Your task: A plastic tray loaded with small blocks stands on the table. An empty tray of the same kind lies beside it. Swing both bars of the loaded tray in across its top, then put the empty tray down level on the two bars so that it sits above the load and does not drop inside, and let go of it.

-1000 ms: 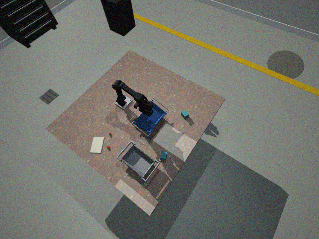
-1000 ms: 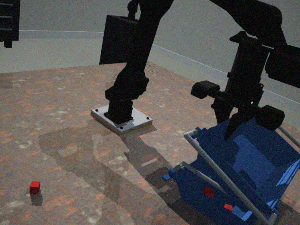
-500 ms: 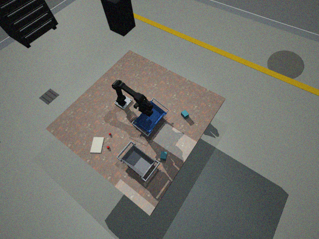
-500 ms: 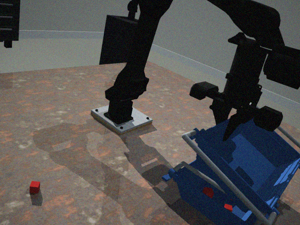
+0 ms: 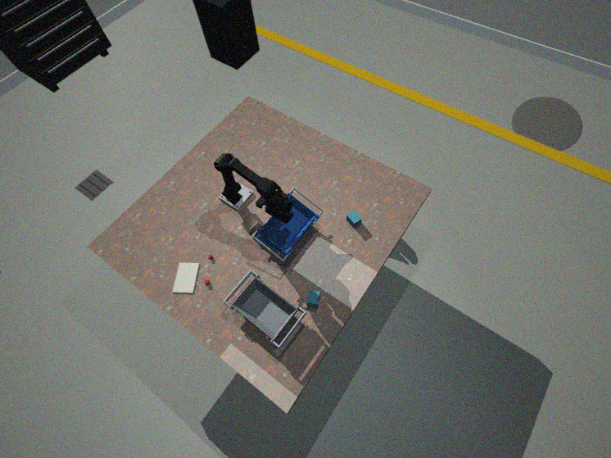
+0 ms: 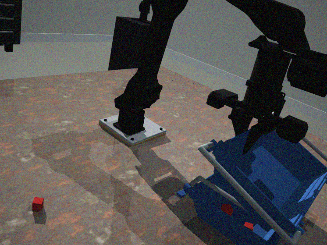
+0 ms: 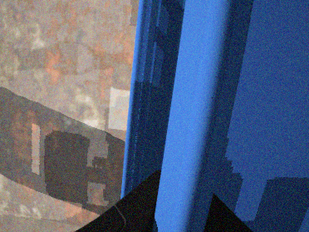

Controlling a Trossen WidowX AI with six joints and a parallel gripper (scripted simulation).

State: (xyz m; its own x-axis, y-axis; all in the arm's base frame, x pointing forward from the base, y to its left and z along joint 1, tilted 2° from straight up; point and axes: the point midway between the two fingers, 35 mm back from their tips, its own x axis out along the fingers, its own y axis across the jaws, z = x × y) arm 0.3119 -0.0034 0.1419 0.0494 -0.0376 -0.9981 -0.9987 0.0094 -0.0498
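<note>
Now: the blue tray 7 cm ahead of my gripper tip and 1 cm above it. Also, from my gripper tip: white slab 22 cm behind, 47 cm to the right, 11 cm below.
</note>
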